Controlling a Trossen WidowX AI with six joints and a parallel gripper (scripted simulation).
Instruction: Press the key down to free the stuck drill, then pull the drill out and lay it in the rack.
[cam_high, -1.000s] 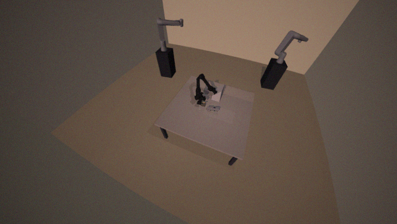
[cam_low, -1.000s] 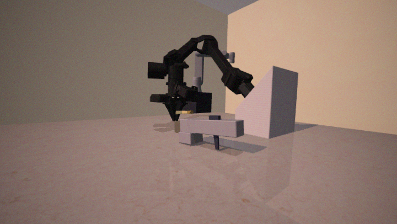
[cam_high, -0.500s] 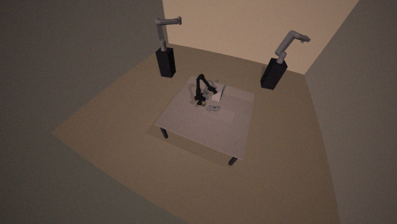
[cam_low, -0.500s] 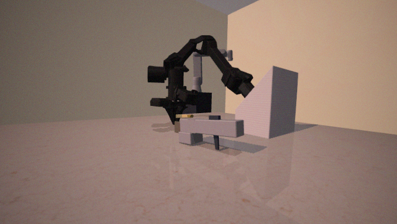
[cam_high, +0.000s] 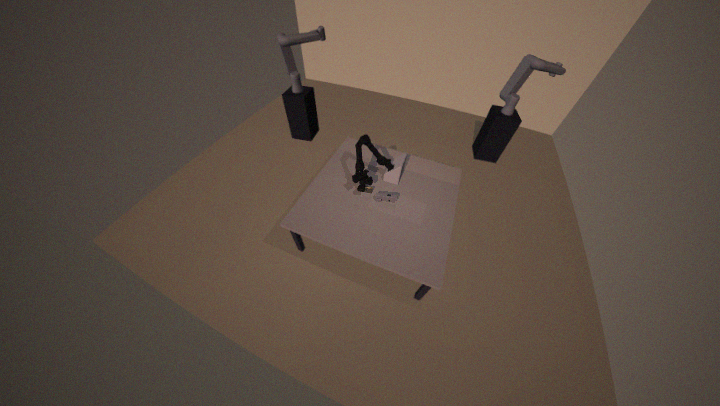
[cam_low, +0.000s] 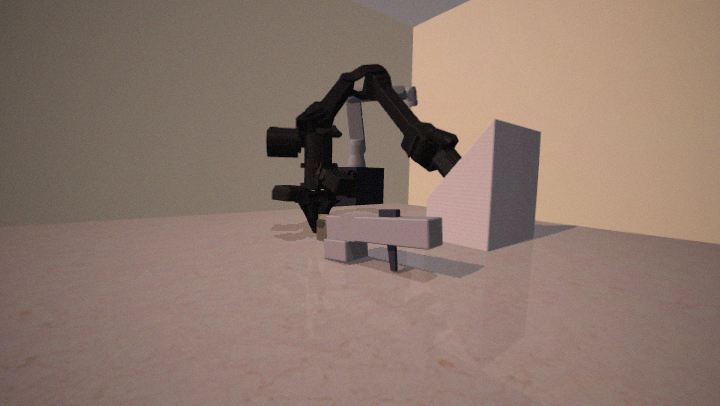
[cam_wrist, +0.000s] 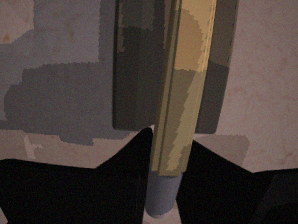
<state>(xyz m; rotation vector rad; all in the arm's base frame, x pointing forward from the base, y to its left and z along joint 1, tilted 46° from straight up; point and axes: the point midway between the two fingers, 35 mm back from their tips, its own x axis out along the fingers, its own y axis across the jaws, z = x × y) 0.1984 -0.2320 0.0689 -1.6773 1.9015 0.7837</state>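
The olive block is 5 cm to the left of my gripper tip and 1 cm above it. The rest, counted from my gripper tip: grey block housing 22 cm to the left, 7 cm ahead, 4 cm above; then thin key 25 cm to the left, 7 cm ahead, 5 cm above.
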